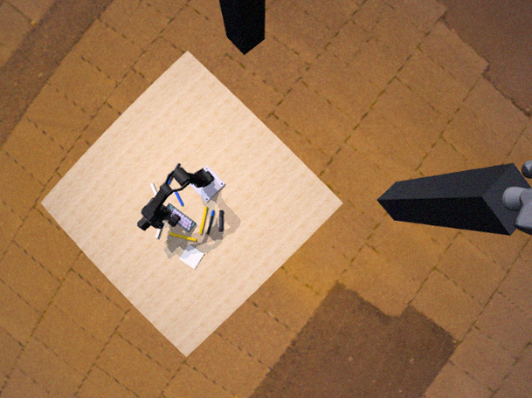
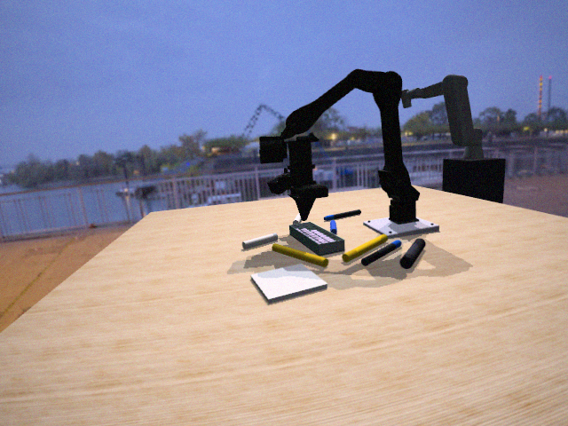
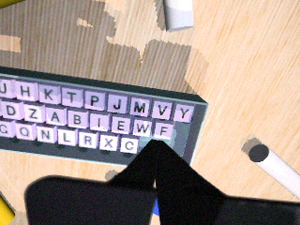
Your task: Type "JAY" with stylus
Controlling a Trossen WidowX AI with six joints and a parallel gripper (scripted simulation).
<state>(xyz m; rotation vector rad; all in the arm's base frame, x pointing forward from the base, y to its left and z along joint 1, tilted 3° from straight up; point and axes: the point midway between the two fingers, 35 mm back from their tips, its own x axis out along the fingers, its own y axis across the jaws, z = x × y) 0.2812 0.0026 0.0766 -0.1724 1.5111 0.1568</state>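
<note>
Now: the blue stylus 90 mm behind my gripper tip, 60 mm to the right of it and 30 mm below it. From my gripper tip the other things lie so: white flat pad 270 mm to the left, 80 mm ahead, 40 mm below; then grey stylus tip 100 mm behind, 90 mm to the right, 30 mm below; then black cylinder 230 mm to the left, 180 mm behind, 30 mm below.
</note>
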